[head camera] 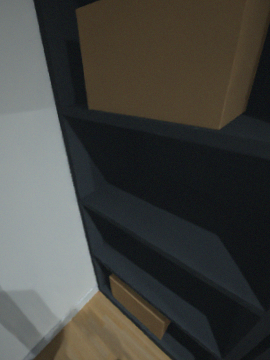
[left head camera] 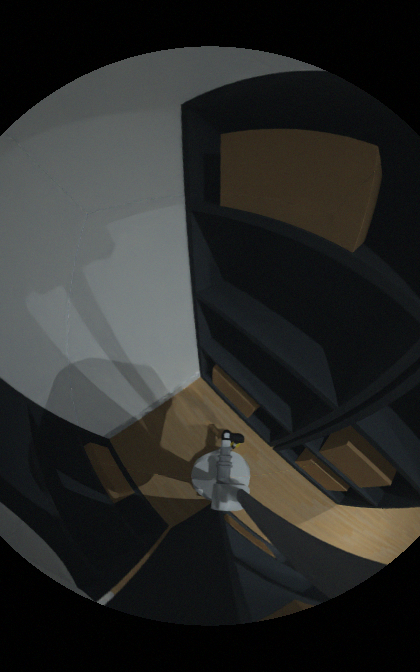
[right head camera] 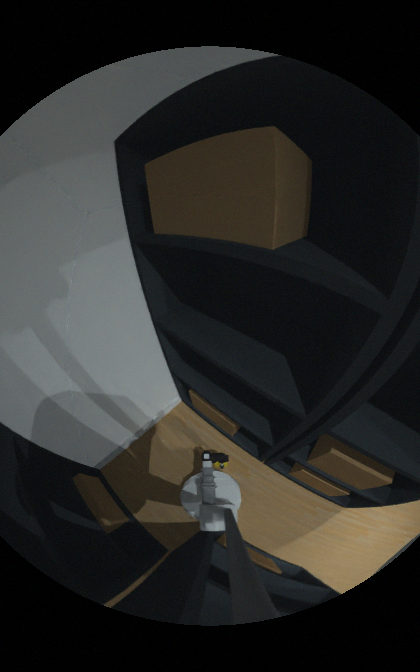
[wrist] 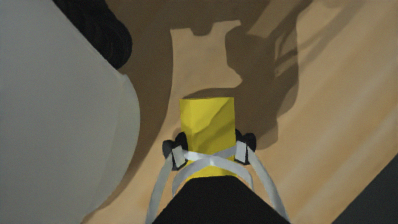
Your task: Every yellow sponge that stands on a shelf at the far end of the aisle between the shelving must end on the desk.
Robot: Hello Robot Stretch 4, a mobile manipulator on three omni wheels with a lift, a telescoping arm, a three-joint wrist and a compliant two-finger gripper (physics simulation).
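Places are measured from the robot's base along level axes (x ahead, y left, z up), in millimetres.
Pixels of known places: gripper, fingertip midpoint: (wrist: 208,141).
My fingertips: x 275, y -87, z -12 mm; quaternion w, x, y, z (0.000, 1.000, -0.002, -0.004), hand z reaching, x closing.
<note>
Ahead of a thing's pixels: the offset from my fingertips to its top centre.
A yellow sponge {2 mm back, 5 mm left, 57 mm up} (wrist: 207,120) is between the two fingertips of my gripper (wrist: 208,141), its long side pointing away from the wrist. Both black finger pads touch its sides, so the gripper is shut on it. The sponge is low over the wooden floor; whether it touches the floor is hard to tell. Small patches of yellow sponge (left head camera: 234,445) (right head camera: 220,465) also show beside the dark gripper in both side head views. The desk does not show in these views, and no sponge shows on the visible shelves.
My round white base (wrist: 65,110) is close left of the sponge, with a black wheel (wrist: 107,40). Dark shelving (head camera: 150,220) stands against the pale wall (head camera: 35,150). It holds a large brown box {439 mm ahead, 70 mm right, 1701 mm up} (head camera: 155,60) (left head camera: 295,185) (right head camera: 215,195) and a low brown box {466 mm ahead, 43 mm right, 330 mm up} (head camera: 135,305).
</note>
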